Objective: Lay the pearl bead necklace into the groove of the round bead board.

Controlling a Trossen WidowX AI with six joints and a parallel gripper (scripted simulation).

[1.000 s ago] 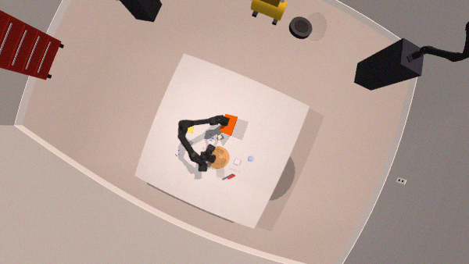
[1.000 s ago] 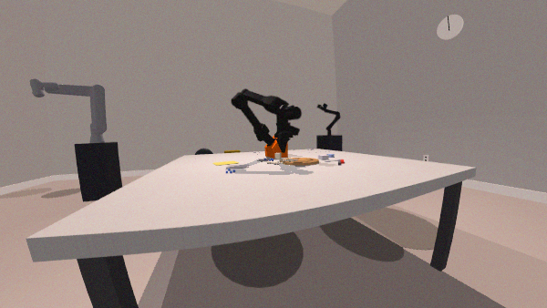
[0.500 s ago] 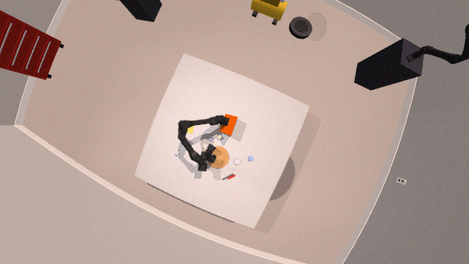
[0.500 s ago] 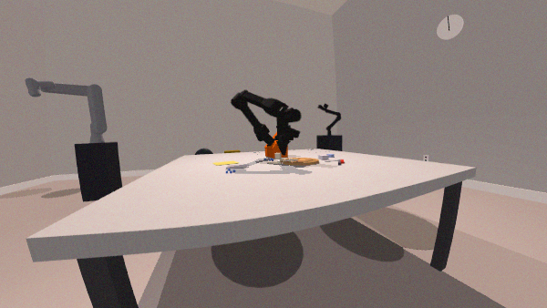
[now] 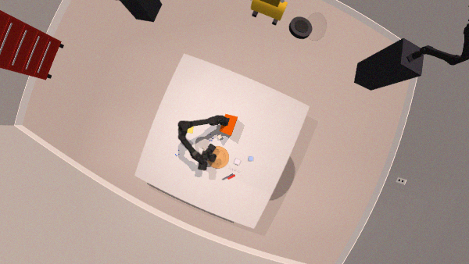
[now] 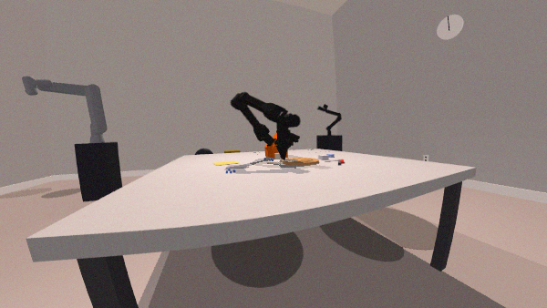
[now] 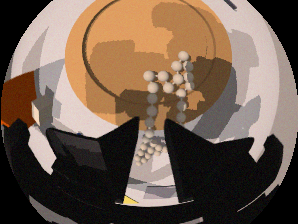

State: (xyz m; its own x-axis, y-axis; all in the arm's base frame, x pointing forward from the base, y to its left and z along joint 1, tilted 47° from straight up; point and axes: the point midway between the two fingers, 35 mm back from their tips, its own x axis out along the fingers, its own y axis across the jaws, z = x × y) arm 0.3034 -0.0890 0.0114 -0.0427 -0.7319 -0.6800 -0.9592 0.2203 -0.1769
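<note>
My gripper tip is 8 cm to the right of the round tan bead board, 2 cm short of it and 1 cm above it. From my gripper tip the other things lie so: tool 24 cm to the left, 16 cm ahead, 1 cm below; then yellow pad 26 cm to the right, 15 cm behind, 2 cm below; then white square 26 cm to the left, 1 cm below.
</note>
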